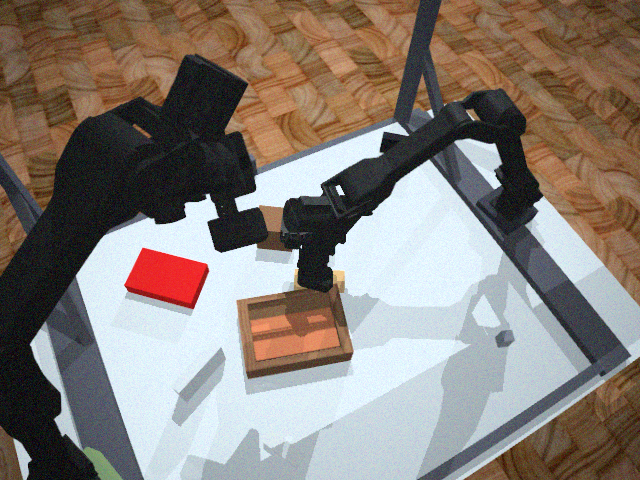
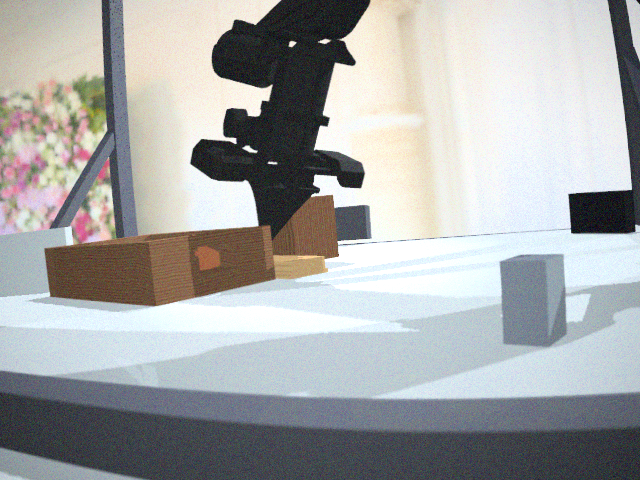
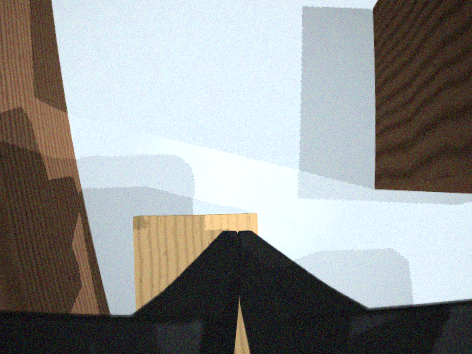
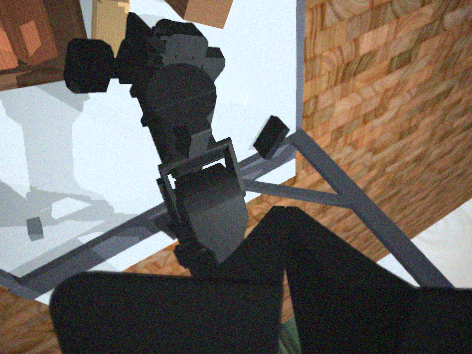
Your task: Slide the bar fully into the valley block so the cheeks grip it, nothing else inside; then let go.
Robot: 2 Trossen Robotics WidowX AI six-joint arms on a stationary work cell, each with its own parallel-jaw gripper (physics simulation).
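Frame: origin at the left arm's base, x right, y back, z down, level; metres.
Where they show: left gripper, between the fingertips: (image 1: 298, 266) (image 3: 236, 245) (image 4: 130, 14); right gripper, between the fingertips: (image 1: 249, 168) (image 4: 283, 218); left arm's base, origin of its link: (image 1: 508, 205).
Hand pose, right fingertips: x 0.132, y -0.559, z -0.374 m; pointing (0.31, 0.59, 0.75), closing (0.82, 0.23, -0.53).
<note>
Things, the pixels of their centre, and the offset from my right fingertips.
- light wooden bar, middle of its body: (image 2: 277, 266) (image 4: 110, 38) (image 1: 319, 280) dx -0.030, dy +0.111, dz +0.402 m
- valley block, middle of its body: (image 2: 151, 263) (image 1: 293, 330) dx -0.094, dy +0.004, dz +0.385 m
- dark brown cube, middle of its body: (image 2: 298, 228) (image 1: 275, 228) dx +0.107, dy +0.096, dz +0.373 m
- red flat block, middle of its body: (image 1: 167, 277) dx +0.144, dy -0.141, dz +0.395 m
- pale bar, middle of its body: (image 2: 31, 261) (image 1: 199, 371) dx -0.067, dy -0.181, dz +0.375 m
- small grey cube, middle of its body: (image 2: 534, 298) (image 1: 504, 338) (image 4: 35, 228) dx -0.344, dy +0.331, dz +0.392 m
The light wooden bar (image 1: 339, 279) (image 2: 299, 266) (image 3: 164, 256) (image 4: 112, 17) lies flat on the white table, outside the valley block and along its far wall. The valley block (image 1: 247, 333) (image 2: 151, 271) (image 3: 69, 246) is a brown wooden frame with an orange channel; a small opening shows in its end wall. My left gripper (image 1: 315, 282) (image 2: 272, 232) (image 3: 236, 245) is shut and empty, its tips low over the bar's edge. My right gripper (image 4: 283, 218) is shut and empty, held high at the table's left side.
A dark brown cube (image 1: 272, 224) (image 2: 313, 226) (image 3: 392, 105) stands just behind the bar. A red flat block (image 1: 168, 276) lies at the left. A pale bar (image 1: 204, 373) lies in front, and a small grey cube (image 1: 504, 338) (image 2: 528, 300) at the right. A grey post (image 1: 413, 62) stands at the back.
</note>
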